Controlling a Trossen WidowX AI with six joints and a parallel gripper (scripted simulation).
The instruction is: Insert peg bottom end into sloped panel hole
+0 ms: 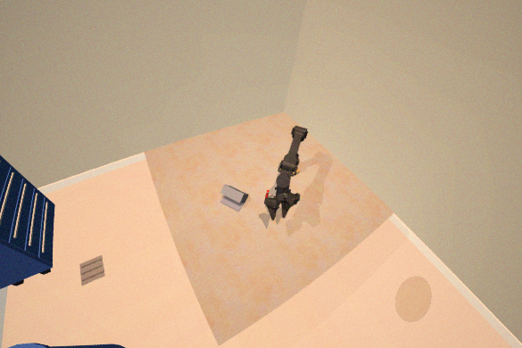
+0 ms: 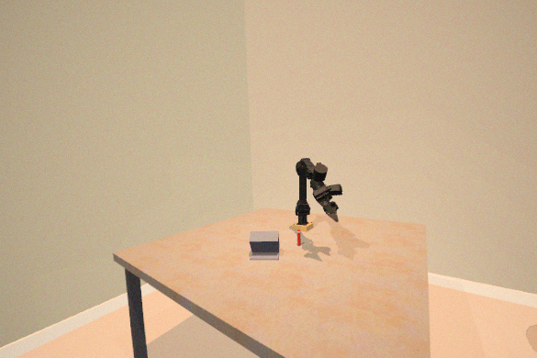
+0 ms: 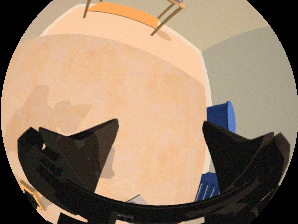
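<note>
Now: the red peg 120 mm behind my gripper tip, 220 mm to the right of it and 140 mm below it. From my gripper tip the other things lie so: grey sloped panel: 50 mm ahead, 320 mm to the right, 140 mm below.
</note>
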